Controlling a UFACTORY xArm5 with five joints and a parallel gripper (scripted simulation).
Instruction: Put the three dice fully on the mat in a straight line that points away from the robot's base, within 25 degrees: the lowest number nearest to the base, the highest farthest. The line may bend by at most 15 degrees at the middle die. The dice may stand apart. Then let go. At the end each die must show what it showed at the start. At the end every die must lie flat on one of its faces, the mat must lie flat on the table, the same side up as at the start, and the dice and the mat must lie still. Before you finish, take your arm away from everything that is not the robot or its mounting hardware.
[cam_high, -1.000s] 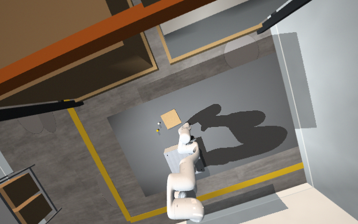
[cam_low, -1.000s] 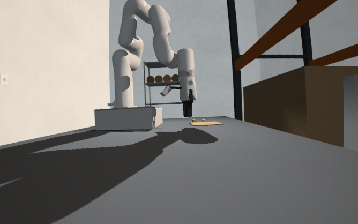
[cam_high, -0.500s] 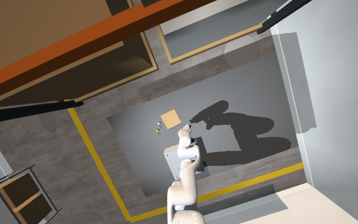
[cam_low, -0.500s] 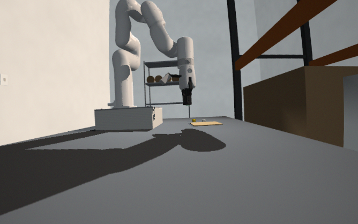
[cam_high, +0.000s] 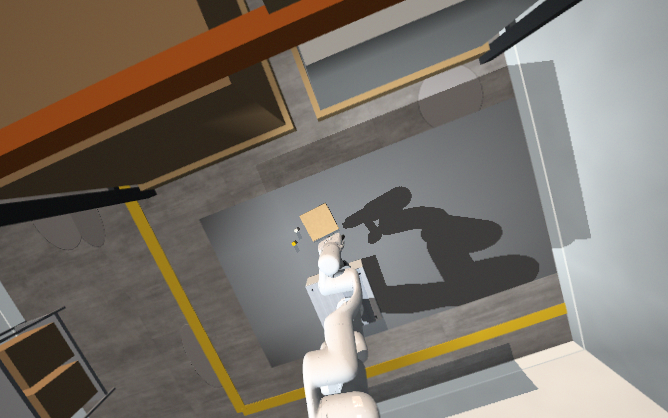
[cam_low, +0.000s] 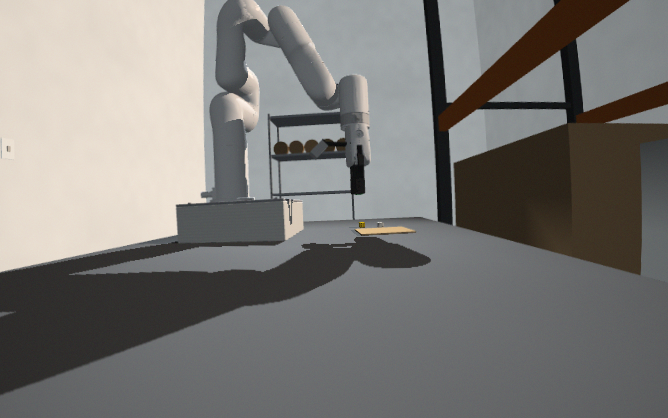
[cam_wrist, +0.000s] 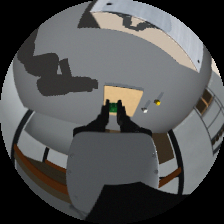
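Now: the tan mat 120 mm below my hand, 70 mm ahead of it and 30 mm to the left of it. Round my hand: yellow die (190 mm to the left, 120 mm below, 50 mm ahead); then green die (10 mm below); then white die (150 mm to the left, 120 mm below, 100 mm ahead).
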